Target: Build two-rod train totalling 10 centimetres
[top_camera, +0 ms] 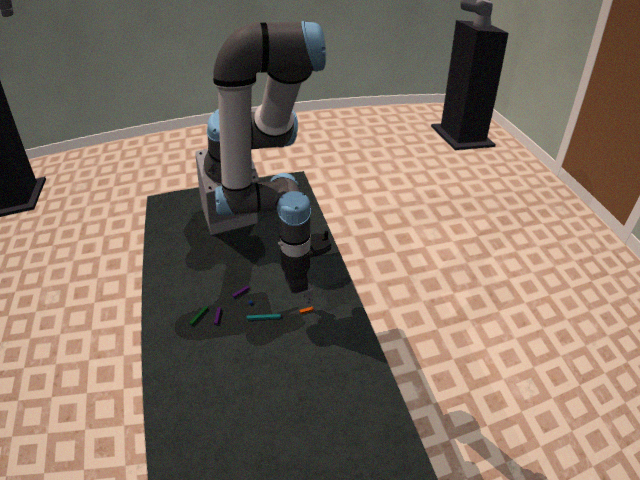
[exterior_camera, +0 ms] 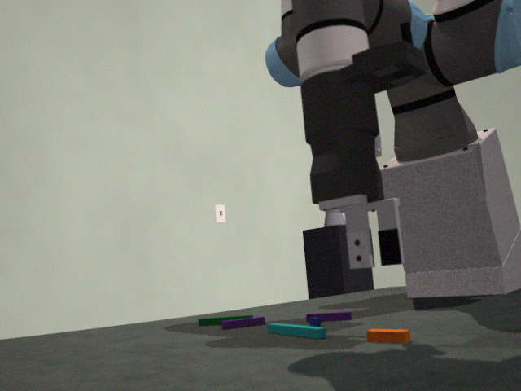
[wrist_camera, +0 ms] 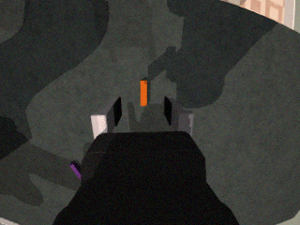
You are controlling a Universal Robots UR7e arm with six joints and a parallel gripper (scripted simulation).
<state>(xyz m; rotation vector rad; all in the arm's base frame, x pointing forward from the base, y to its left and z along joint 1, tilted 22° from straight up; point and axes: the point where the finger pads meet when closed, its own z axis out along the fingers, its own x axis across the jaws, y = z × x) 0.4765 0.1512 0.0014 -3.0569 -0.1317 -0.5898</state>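
Now: hand 80 mm above the orange rod. From my hand the other things lie so: purple rod 260 mm to the right, 80 mm below, 40 mm behind; turquoise rod 120 mm to the right, 80 mm below, 10 mm behind; small blue rod 150 mm to the right, 80 mm below, 70 mm behind.
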